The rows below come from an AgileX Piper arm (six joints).
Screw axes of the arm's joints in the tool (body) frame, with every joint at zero. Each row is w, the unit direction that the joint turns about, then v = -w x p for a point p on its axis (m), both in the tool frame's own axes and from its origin. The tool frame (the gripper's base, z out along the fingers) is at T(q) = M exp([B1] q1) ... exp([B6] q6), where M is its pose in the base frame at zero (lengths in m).
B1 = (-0.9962, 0, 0.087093, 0, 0.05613, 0)
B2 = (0, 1, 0, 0.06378, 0, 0.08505)
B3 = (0, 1, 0, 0.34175, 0, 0.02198)
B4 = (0, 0, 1, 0, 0, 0)
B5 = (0, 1, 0, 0.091, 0, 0)
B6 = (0, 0, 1, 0, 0, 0)
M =
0.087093 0 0.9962 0.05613
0 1 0 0
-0.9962 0 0.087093 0.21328
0 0 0 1
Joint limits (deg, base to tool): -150..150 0..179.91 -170..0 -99.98..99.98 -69.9..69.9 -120..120
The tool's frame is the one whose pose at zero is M.
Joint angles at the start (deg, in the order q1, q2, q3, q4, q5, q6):
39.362, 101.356, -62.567, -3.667, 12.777, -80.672
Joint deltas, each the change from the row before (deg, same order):
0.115, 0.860, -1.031, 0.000, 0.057, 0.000
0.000, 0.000, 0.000, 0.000, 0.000, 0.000
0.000, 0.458, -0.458, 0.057, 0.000, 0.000
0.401, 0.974, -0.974, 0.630, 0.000, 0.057
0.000, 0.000, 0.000, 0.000, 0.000, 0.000
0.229, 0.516, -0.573, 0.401, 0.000, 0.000
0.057, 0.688, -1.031, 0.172, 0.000, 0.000
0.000, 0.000, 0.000, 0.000, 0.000, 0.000
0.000, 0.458, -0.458, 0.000, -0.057, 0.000
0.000, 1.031, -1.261, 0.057, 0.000, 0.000
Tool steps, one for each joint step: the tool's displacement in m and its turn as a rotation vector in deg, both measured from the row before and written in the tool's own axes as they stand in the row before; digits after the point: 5 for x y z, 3 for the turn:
-0.00109, -0.00274, 0.00357, 0.107, -0.087, -0.081
0.00000, 0.00000, 0.00000, 0.000, 0.000, 0.000
-0.00015, -0.00099, 0.00204, -0.002, -0.012, 0.056
-0.00319, -0.00176, 0.00433, -0.049, -0.413, 0.381
0.00000, 0.00000, 0.00000, 0.000, 0.000, 0.000
-0.00187, -0.00119, 0.00224, 0.026, -0.252, 0.226
-0.00088, -0.00329, 0.00265, 0.330, -0.118, 0.130
0.00000, 0.00000, 0.00000, 0.000, 0.000, 0.000
-0.00014, -0.00098, 0.00209, 0.056, -0.009, 0.000
-0.00046, -0.00325, 0.00443, 0.226, -0.041, 0.058

